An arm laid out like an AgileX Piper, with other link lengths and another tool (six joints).
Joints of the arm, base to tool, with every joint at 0 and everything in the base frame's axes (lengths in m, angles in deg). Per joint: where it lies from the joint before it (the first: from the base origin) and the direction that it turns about. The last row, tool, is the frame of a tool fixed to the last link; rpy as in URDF.
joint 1: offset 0.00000 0.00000 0.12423 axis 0 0 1
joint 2: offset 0.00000 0.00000 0.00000 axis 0 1 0
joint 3: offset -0.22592 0.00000 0.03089 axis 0 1 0
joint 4: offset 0.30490 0.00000 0.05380 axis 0.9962 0 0.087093
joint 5: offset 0.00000 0.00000 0.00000 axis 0 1 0
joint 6: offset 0.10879 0.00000 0.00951 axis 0.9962 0 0.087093
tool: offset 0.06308 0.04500 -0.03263 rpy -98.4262 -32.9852 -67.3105
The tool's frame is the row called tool.
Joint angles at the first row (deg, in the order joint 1, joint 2, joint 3, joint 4, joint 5, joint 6):
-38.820 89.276 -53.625 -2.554 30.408 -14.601
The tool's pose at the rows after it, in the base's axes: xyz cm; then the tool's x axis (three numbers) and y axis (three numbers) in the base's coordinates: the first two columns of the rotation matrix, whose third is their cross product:
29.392, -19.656, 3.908, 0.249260, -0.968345, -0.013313, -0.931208, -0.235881, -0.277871
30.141, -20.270, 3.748, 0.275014, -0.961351, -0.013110, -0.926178, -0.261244, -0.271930
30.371, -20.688, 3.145, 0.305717, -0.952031, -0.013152, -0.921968, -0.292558, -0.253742
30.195, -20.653, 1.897, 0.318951, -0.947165, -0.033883, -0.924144, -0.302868, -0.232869
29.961, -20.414, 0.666, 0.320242, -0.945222, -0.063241, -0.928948, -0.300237, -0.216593
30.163, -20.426, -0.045, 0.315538, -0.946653, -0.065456, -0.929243, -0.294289, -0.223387
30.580, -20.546, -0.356, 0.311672, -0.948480, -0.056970, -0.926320, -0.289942, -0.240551
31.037, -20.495, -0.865, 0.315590, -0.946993, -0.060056, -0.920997, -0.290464, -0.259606
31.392, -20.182, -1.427, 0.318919, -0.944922, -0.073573, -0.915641, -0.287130, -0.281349
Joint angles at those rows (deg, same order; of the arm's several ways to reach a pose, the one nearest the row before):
-38.820 93.124 -57.208 -0.757 32.902 -15.900
-38.820 95.861 -60.147 0.000 33.294 -18.041
-38.820 98.121 -61.795 0.000 33.293 -20.096
-38.821 100.368 -62.171 0.000 33.086 -21.017
-38.821 102.424 -62.303 0.300 33.087 -21.365
-38.820 103.635 -62.301 0.810 31.765 -21.363
-38.821 104.328 -62.412 1.680 30.232 -21.625
-38.820 105.540 -62.750 3.878 28.932 -23.317
-38.820 106.623 -62.752 7.116 27.904 -25.735

